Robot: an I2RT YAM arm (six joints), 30 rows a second.
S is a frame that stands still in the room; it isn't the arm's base.
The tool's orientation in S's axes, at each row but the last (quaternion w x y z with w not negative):
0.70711, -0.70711, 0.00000, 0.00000
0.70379, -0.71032, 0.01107, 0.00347
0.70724, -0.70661, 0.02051, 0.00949
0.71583, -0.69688, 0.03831, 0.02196
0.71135, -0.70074, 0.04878, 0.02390
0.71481, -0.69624, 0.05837, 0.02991
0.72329, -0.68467, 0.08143, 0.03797
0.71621, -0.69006, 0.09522, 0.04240
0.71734, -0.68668, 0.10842, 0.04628
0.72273, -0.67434, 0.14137, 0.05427
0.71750, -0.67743, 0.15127, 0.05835
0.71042, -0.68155, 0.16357, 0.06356
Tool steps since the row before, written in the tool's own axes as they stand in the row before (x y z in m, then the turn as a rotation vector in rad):
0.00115, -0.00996, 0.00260, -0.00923, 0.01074, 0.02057
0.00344, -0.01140, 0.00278, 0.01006, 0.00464, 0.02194
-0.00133, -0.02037, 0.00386, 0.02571, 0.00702, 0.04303
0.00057, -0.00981, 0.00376, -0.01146, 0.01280, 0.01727
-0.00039, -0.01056, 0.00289, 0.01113, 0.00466, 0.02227
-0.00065, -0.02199, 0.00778, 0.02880, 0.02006, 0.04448
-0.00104, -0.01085, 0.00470, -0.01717, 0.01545, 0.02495
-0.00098, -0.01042, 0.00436, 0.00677, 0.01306, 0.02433
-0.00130, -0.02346, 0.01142, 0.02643, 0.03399, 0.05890
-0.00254, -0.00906, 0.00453, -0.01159, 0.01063, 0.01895
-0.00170, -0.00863, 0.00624, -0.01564, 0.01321, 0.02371
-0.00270, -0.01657, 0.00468, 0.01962, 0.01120, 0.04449
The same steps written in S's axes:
0.00115, 0.00260, 0.00996, -0.00923, 0.02057, -0.01074
0.00370, 0.00285, 0.01130, 0.01020, 0.02179, -0.00505
-0.00040, 0.00386, 0.02041, 0.02606, 0.04263, -0.00808
0.00149, 0.00347, 0.00982, -0.01208, 0.01787, -0.01132
0.00080, 0.00272, 0.01058, 0.01139, 0.02195, -0.00549
0.00241, 0.00716, 0.02208, 0.02792, 0.04390, -0.02245
0.00109, 0.00410, 0.01109, -0.01782, 0.02676, -0.01106
0.00138, 0.00396, 0.01054, 0.00601, 0.02434, -0.01341
0.00484, 0.01024, 0.02354, 0.02380, 0.05823, -0.03697
0.00061, 0.00400, 0.00963, -0.01143, 0.02096, -0.00602
0.00174, 0.00573, 0.00897, -0.01536, 0.02636, -0.00711
0.00334, 0.00395, 0.01664, 0.02139, 0.04211, -0.01610

